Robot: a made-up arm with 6 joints. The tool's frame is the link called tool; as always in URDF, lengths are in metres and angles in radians.
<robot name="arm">
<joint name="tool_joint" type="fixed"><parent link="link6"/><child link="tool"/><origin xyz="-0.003 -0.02 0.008" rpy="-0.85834 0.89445 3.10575"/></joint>
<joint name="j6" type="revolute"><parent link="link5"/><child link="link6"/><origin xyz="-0.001 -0.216 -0.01" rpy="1.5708 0 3.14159"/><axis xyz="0 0 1"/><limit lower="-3.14" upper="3.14"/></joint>
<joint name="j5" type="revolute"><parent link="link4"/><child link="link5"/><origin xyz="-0.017 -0.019 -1.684" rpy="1.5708 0 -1.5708"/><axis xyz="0 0 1"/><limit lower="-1.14" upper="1.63"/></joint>
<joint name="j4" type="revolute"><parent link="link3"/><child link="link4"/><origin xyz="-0.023 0.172 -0.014" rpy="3.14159 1.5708 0"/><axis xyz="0 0 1"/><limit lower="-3.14" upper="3.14"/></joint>
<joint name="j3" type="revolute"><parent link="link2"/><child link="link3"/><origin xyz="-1.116 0.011 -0.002" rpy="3.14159 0 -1.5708"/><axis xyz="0 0 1"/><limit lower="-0.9" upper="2.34"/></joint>
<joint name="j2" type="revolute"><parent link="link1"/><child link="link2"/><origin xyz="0.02 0.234 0.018" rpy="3.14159 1.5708 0"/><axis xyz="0 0 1"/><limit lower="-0.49" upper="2.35"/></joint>
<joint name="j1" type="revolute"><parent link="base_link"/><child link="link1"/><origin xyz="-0.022 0 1.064" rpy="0 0 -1.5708"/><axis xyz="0 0 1"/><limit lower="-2.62" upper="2.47"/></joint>
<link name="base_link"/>
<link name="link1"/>
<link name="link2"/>
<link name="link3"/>
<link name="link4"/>
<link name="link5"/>
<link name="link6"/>
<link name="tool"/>
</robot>
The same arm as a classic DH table. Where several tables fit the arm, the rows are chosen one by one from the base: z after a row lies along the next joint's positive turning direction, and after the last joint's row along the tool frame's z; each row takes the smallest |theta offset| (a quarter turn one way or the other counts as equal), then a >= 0, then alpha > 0; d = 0 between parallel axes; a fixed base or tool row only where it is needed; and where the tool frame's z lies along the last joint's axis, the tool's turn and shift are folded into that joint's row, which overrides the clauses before.
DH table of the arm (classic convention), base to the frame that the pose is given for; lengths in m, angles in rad. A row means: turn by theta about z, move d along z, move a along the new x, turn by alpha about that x. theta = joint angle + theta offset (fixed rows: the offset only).
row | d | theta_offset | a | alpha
base (fixed) | 0 | 0 | -0.022 | 0
j1 | 1.082 | 0 | 0.234 | -1.5708
j2 | 0 | 1.5609 | -1.1161 | 3.1416
j3 | 0.008 | -0.0099 | -0.172 | 1.5708
j4 | -1.661 | 0 | -0.019 | -1.5708
j5 | 0.007 | 0 | 0.001 | 1.5708
j6 | -0.216 | -0.6287 | 0.0093 | 1.1492
tool (fixed) | 0.0197 | -2.1166 | 0 | 0
Joint limits (rad, base to tool): -2.62..2.47 -0.49..2.35 -0.9..2.34 -3.14..3.14 -1.14..1.63 -3.14..3.14

